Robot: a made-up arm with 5 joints. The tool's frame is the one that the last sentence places.
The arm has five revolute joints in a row. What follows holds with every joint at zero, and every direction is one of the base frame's. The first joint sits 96.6 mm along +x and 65 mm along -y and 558.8 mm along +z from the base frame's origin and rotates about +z. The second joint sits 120.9 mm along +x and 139.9 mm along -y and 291.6 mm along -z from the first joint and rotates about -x. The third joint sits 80.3 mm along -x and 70.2 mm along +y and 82.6 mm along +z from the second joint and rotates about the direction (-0.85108, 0.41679, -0.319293). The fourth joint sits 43.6 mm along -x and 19.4 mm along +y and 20.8 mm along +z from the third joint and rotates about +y. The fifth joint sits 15.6 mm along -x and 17.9 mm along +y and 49.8 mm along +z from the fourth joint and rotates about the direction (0.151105, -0.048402, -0.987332). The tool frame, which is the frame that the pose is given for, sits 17.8 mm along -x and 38.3 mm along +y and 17.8 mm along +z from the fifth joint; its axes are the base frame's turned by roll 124.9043, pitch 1.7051 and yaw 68.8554 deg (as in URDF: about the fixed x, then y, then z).
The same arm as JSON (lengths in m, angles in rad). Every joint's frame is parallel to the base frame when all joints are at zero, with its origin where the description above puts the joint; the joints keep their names.
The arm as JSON. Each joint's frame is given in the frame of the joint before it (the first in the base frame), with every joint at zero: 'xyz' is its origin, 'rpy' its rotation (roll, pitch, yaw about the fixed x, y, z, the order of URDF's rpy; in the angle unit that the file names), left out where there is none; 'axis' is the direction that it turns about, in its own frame. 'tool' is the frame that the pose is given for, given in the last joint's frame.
{
  "units": {
    "length": "m",
    "angle": "rad"
  },
  "joints": [
    {
      "name": "joint 1",
      "type": "revolute",
      "origin": {
        "xyz": [
          0.0966,
          -0.065,
          0.5588
        ]
      },
      "axis": "+z"
    },
    {
      "name": "joint 2",
      "type": "revolute",
      "origin": {
        "xyz": [
          0.1209,
          -0.1399,
          -0.2916
        ]
      },
      "axis": "-x"
    },
    {
      "name": "joint 3",
      "type": "revolute",
      "origin": {
        "xyz": [
          -0.0803,
          0.0702,
          0.0826
        ]
      },
      "axis": [
        -0.85108,
        0.41679,
        -0.319293
      ]
    },
    {
      "name": "joint 4",
      "type": "revolute",
      "origin": {
        "xyz": [
          -0.0436,
          0.0194,
          0.0208
        ]
      },
      "axis": "+y"
    },
    {
      "name": "joint 5",
      "type": "revolute",
      "origin": {
        "xyz": [
          -0.0156,
          0.0179,
          0.0498
        ]
      },
      "axis": [
        0.151105,
        -0.048402,
        -0.987332
      ]
    }
  ],
  "tool": {
    "origin": {
      "xyz": [
        -0.0178,
        0.0383,
        0.0178
      ],
      "rpy": [
        2.18,
        0.0298,
        1.2018
      ]
    }
  }
}

